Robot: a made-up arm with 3 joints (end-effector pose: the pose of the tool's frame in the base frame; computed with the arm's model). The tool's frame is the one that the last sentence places. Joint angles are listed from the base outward.
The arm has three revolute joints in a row. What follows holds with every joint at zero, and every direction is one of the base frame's. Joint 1 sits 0.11 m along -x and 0.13 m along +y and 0.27 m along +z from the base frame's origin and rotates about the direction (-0.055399, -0.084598, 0.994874). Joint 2 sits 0.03 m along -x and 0.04 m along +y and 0.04 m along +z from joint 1 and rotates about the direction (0.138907, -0.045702, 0.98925). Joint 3 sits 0.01 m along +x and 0.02 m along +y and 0.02 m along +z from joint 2 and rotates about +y. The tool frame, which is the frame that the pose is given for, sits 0.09 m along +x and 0.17 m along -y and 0.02 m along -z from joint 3; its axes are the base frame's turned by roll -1.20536, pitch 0.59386 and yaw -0.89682 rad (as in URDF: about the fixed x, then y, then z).
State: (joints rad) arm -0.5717 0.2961 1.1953
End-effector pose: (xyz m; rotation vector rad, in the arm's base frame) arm -0.1304 0.0329 0.2302 -0.7421 2.1857 0.0917
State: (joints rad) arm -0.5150 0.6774 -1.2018
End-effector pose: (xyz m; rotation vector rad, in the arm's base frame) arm -0.0325 0.0284 0.3919 -0.2914 -0.1461 -0.6336
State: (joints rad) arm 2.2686 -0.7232 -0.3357
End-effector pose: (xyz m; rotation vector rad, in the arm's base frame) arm 0.0112 0.1700 0.3810 -1.0277 -0.2941 0.7373
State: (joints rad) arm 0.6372 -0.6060 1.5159
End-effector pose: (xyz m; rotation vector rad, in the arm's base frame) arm -0.1566 -0.0115 0.2518 -1.1949 2.3206 0.1909
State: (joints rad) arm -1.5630 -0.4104 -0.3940
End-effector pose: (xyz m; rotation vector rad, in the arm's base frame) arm -0.2429 0.1118 0.3565 0.1064 1.4387 -2.2472
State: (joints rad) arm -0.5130 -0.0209 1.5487
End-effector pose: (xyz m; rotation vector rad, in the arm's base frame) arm -0.2007 0.0553 0.2403 -0.4350 2.5816 0.2254
